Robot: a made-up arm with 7 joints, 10 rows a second.
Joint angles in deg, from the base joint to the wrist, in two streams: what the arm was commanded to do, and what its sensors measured. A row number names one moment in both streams.
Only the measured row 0 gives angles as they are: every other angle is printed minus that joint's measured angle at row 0.
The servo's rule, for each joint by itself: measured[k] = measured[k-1] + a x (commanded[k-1-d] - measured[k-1]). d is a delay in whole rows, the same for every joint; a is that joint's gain. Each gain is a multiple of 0.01, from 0.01 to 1. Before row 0 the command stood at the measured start. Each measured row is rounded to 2 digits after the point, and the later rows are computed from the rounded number. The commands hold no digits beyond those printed.
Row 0, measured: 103.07, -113.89, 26.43, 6.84, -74.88, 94.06, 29.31
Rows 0 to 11, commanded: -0.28, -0.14, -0.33, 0.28, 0.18, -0.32, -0.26; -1.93, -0.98, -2.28, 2.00, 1.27, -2.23, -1.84; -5.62, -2.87, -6.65, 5.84, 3.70, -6.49, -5.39; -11.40, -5.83, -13.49, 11.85, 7.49, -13.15, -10.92; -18.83, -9.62, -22.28, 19.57, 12.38, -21.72, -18.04; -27.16, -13.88, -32.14, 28.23, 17.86, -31.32, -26.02; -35.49, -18.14, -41.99, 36.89, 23.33, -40.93, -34.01; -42.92, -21.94, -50.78, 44.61, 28.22, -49.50, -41.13; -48.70, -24.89, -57.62, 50.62, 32.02, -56.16, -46.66; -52.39, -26.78, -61.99, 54.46, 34.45, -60.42, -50.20; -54.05, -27.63, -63.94, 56.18, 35.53, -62.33, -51.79; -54.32, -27.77, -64.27, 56.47, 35.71, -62.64, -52.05
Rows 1 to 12, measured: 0.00, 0.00, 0.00, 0.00, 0.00, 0.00, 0.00; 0.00, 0.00, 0.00, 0.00, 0.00, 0.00, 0.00; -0.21, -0.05, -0.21, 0.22, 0.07, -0.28, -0.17; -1.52, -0.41, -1.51, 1.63, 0.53, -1.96, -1.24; -4.64, -1.37, -4.75, 4.96, 1.73, -5.86, -3.90; -9.78, -3.11, -10.26, 10.40, 3.92, -12.13, -8.39; -16.66, -5.65, -17.83, 17.64, 7.13, -20.38, -14.57; -24.64, -8.86, -26.85, 26.01, 11.21, -29.79, -21.90; -32.89, -12.48, -36.39, 34.61, 15.82, -39.37, -29.65; -40.51, -16.17, -45.46, 42.51, 20.53, -48.08, -37.00; -46.73, -19.57, -53.12, 48.92, 24.90, -55.03, -43.18; -51.03, -22.38, -58.71, 53.30, 28.53, -59.67, -47.67
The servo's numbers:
d 2
a 0.76 0.39 0.63 0.79 0.38 0.86 0.64

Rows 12 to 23, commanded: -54.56, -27.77, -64.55, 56.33, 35.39, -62.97, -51.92; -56.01, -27.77, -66.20, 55.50, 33.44, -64.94, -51.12; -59.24, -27.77, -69.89, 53.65, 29.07, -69.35, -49.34; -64.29, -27.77, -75.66, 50.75, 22.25, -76.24, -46.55; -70.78, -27.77, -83.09, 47.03, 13.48, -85.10, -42.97; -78.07, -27.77, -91.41, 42.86, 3.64, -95.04, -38.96; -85.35, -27.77, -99.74, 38.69, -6.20, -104.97, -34.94; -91.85, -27.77, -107.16, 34.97, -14.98, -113.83, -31.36; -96.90, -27.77, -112.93, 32.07, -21.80, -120.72, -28.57; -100.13, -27.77, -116.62, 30.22, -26.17, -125.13, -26.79; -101.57, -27.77, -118.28, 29.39, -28.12, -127.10, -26.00; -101.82, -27.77, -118.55, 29.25, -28.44, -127.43, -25.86
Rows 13 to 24, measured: -53.33, -24.43, -62.00, 55.58, 31.19, -61.96, -50.31; -54.08, -25.73, -63.43, 56.28, 32.91, -62.54, -51.42; -54.44, -26.53, -64.14, 56.32, 33.85, -62.91, -51.74; -55.63, -27.01, -65.44, 55.67, 33.69, -64.66, -51.34; -58.37, -27.31, -68.24, 54.07, 31.93, -68.69, -50.06; -62.87, -27.49, -72.91, 51.45, 28.25, -75.18, -47.81; -68.88, -27.60, -79.32, 47.96, 22.64, -83.71, -44.71; -75.86, -27.67, -86.94, 43.93, 15.42, -93.45, -41.03; -83.07, -27.71, -95.00, 39.79, 7.20, -103.36, -37.13; -89.74, -27.73, -102.66, 35.98, -1.23, -112.36, -33.44; -95.18, -27.75, -109.13, 32.89, -9.05, -119.55, -30.32; -98.94, -27.76, -113.85, 30.78, -15.56, -124.35, -28.06
